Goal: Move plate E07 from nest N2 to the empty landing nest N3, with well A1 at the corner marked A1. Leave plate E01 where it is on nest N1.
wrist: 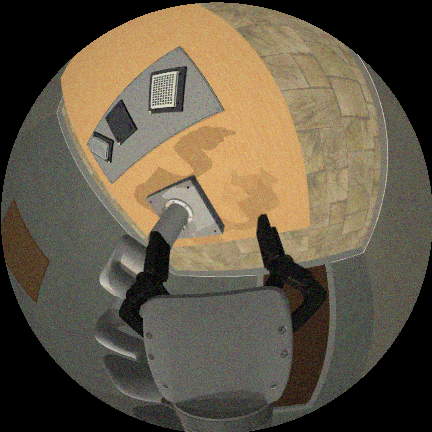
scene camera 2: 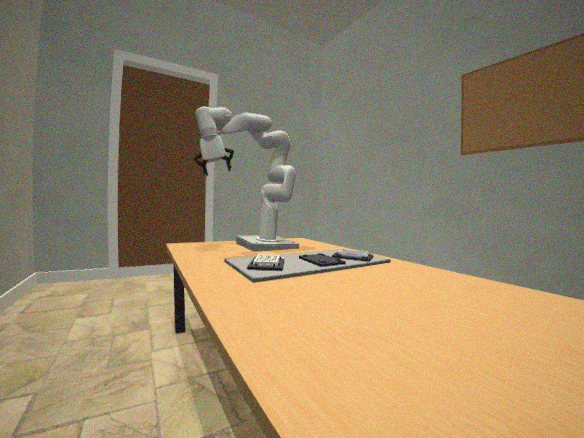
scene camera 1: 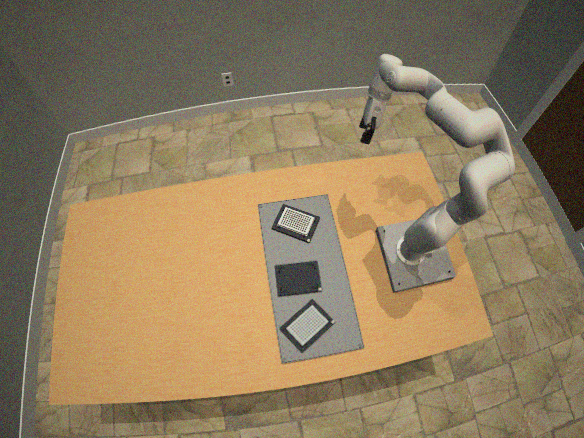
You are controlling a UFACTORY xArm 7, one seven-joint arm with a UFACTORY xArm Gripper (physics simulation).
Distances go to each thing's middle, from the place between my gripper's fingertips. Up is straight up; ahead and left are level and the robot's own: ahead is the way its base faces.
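Scene:
My hand is well to the right of the black nest [scene camera 1: 296, 278], and it is also a good way short of the nest and far above it.

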